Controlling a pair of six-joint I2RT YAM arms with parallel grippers.
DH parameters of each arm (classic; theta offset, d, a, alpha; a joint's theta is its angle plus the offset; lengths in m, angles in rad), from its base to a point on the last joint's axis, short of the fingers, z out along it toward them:
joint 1: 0 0.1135 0.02 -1.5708
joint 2: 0 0 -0.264 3.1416
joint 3: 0.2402 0 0.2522 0
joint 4: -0.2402 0 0.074 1.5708
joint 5: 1.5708 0 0 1.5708
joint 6: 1.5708 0.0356 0 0
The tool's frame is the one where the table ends.
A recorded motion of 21 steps. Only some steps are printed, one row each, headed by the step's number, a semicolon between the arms.
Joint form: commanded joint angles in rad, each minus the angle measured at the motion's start. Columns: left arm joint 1, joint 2, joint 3, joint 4, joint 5, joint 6; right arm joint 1, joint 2, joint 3, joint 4, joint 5, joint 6.
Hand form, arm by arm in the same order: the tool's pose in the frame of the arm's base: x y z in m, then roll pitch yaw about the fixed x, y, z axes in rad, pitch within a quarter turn. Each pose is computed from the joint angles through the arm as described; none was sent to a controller.
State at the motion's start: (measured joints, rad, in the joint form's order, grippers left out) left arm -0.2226 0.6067 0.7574 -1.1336 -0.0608 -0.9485; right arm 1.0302 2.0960 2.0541 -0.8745 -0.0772 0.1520
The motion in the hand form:
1: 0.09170 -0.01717 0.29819 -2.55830 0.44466 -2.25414; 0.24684 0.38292 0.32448 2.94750 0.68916 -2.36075
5: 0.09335 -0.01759 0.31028 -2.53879 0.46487 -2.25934; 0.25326 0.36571 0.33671 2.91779 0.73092 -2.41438
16: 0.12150 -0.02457 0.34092 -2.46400 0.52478 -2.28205; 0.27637 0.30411 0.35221 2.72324 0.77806 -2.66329
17: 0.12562 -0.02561 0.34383 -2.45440 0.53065 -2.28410; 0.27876 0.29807 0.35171 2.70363 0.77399 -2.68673
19: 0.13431 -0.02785 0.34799 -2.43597 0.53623 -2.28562; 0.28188 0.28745 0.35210 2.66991 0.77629 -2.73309
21: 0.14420 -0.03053 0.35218 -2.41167 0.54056 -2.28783; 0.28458 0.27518 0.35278 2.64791 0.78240 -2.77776
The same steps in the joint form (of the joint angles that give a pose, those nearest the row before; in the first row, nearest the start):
1: 0.0110 -0.0192 0.0907 0.0169 -0.0088 0.0109; -0.0364 -0.0583 -0.0232 0.0203 0.0205 0.0121
5: 0.0109 0.0004 0.1372 0.0159 -0.0071 0.0278; -0.0704 -0.1166 -0.0721 0.0571 0.0112 0.0209
16: 0.0109 0.1266 0.2527 0.1160 0.0185 0.0846; -0.2117 -0.2855 -0.2668 0.1764 -0.0926 0.0915
17: 0.0110 0.1428 0.2640 0.1312 0.0228 0.0902; -0.2273 -0.2981 -0.2856 0.1847 -0.1066 0.0987
19: 0.0109 0.1750 0.2811 0.1631 0.0327 0.0952; -0.2526 -0.3248 -0.3215 0.2074 -0.1227 0.1138
21: 0.0109 0.2102 0.2984 0.2015 0.0480 0.0999; -0.2800 -0.3558 -0.3606 0.2291 -0.1293 0.1245

